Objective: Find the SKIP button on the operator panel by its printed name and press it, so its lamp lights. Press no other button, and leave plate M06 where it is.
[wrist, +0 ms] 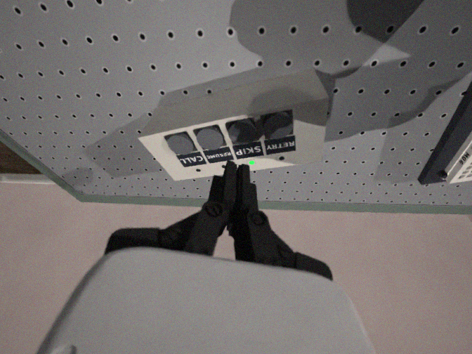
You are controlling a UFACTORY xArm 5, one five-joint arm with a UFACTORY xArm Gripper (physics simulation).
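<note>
The operator panel (235, 102) is a pale box in the middle of the wrist view, with four dark round buttons in a row. The names below them appear upside down: CALL, RESUME, SKIP, RETRY from left to right. The SKIP button (243, 131) is third from the left, above its SKIP label (249, 151). A small lamp (252, 162) by the SKIP label glows green; the lamps by CALL and RETRY are dark. My gripper (233, 177) is shut and empty, its tips in view just below the labels, clear of the button caps. Plate M06 (460, 169) shows in part at the right edge.
The panel is on a grey perforated board (150, 50) with a green edge (150, 201). A dark blue holder (445, 142) stands at the right beside the plate. A pinkish floor (390, 250) lies beyond the board's edge. Shadows fall across the board and panel.
</note>
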